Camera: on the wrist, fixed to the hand. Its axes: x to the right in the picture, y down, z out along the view.
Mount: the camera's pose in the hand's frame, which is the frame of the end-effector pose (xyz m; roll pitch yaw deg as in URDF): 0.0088 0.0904 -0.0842 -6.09 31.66 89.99
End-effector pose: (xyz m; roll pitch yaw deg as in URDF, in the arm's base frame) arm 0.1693 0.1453 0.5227 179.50 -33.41 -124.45
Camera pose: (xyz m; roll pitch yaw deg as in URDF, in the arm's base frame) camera 0.1177 0.2286 0.5985 -148.16 -26.39 126.46
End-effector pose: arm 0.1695 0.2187 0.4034 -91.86 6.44 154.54
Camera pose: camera 0.2079 0.2969 0.3153 162.38 55.94 54.94
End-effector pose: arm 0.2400 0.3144 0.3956 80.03 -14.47 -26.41
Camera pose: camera 0.2748 0.4072 0.4699 -27.31 -46.37 79.28
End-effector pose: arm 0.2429 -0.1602 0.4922 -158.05 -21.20 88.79
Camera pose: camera 0.3580 -0.1705 0.5367 -164.61 -9.05 -4.74
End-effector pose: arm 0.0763 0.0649 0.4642 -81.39 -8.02 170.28
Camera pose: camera 0.0655 0.1375 0.3644 -166.28 65.66 98.45
